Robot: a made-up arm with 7 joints. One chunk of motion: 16 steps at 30 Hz.
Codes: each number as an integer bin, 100 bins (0 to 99) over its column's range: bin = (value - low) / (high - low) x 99, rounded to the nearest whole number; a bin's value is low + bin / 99 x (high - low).
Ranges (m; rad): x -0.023..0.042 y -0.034..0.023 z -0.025..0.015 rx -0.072..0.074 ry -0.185..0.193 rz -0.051..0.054
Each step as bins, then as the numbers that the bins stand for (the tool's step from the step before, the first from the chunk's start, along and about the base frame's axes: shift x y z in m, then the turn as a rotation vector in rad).
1 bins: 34 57 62 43 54 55
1 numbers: -0.00068 -0.00118 0.00005 -0.00859 0.02118 0.00733
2 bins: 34 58 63 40 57 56
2 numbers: -0.00068 -0.00061 0.00045 -0.01301 0.03264 0.00839
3 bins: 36 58 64 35 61 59
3 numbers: 0.00064 -0.00061 0.00086 -0.02038 0.04791 0.01158
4 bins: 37 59 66 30 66 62
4 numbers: 0.00129 -0.00003 0.00167 -0.02776 0.06700 0.01476
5 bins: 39 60 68 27 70 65
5 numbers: 0.00261 0.00055 0.00247 -0.03218 0.08227 0.01794
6 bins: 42 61 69 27 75 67
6 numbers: 0.00458 0.00112 0.00288 -0.03218 0.10136 0.02006
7 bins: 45 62 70 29 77 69
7 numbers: 0.00655 0.00170 0.00328 -0.02923 0.10900 0.02218
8 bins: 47 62 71 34 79 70
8 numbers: 0.00786 0.00170 0.00369 -0.02186 0.11664 0.02324
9 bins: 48 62 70 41 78 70
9 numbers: 0.00852 0.00170 0.00328 -0.01154 0.11282 0.02324
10 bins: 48 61 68 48 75 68
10 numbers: 0.00852 0.00112 0.00247 -0.00121 0.10136 0.02112
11 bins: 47 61 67 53 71 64
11 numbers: 0.00786 0.00112 0.00207 0.00616 0.08609 0.01688
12 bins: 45 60 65 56 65 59
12 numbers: 0.00655 0.00055 0.00126 0.01059 0.06318 0.01158
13 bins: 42 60 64 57 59 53
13 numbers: 0.00458 0.00055 0.00086 0.01206 0.04027 0.00521
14 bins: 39 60 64 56 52 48
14 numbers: 0.00261 0.00055 0.00086 0.01059 0.01355 -0.00009
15 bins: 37 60 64 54 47 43
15 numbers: 0.00129 0.00055 0.00086 0.00764 -0.00555 -0.00539
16 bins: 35 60 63 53 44 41
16 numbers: -0.00002 0.00055 0.00045 0.00616 -0.01700 -0.00752
